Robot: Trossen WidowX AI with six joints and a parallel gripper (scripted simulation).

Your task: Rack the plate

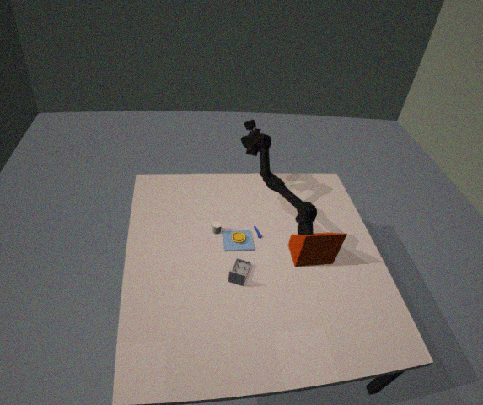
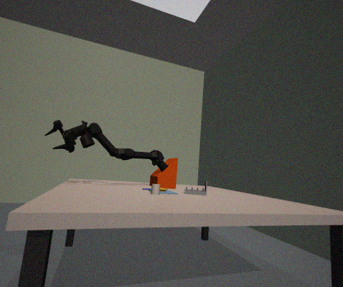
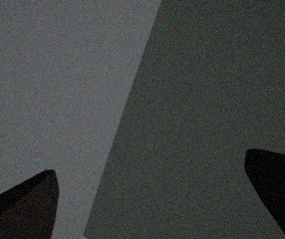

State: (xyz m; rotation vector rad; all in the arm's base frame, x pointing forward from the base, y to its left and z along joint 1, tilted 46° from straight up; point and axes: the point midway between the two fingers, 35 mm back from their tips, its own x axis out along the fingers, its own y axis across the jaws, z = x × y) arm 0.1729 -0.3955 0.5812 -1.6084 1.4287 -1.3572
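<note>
Now: gripper tip 630 mm to the right of the yellow plate, 210 mm above it and 130 mm short of it. From my gripper tip the other things lie so: light blue mat (640 mm to the left, 230 mm below, 130 mm ahead); then grey dish rack (840 mm to the left, 210 mm below, 140 mm ahead); then small white cup (570 mm to the left, 230 mm ahead, 210 mm below).
</note>
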